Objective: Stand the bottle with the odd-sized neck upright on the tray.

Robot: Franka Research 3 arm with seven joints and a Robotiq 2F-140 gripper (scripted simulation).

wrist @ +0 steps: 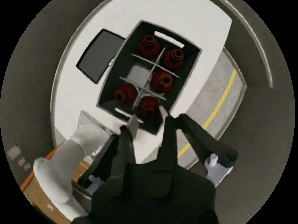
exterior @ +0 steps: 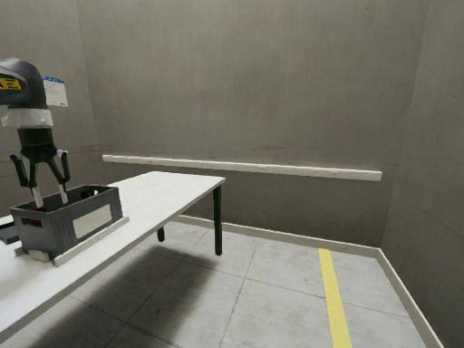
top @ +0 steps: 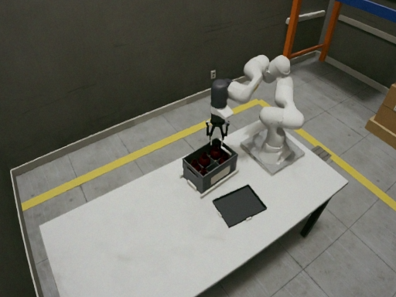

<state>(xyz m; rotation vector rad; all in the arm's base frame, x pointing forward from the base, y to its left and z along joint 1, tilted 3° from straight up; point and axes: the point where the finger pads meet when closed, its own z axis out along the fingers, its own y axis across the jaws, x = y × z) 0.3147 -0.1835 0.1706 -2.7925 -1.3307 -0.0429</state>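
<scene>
My gripper is now 130 mm above the dark grey crate, 80 mm short of it and 50 mm to the right of it. Round my hand: flat black tray (340 mm to the left, 200 mm below, 80 mm ahead).
</scene>
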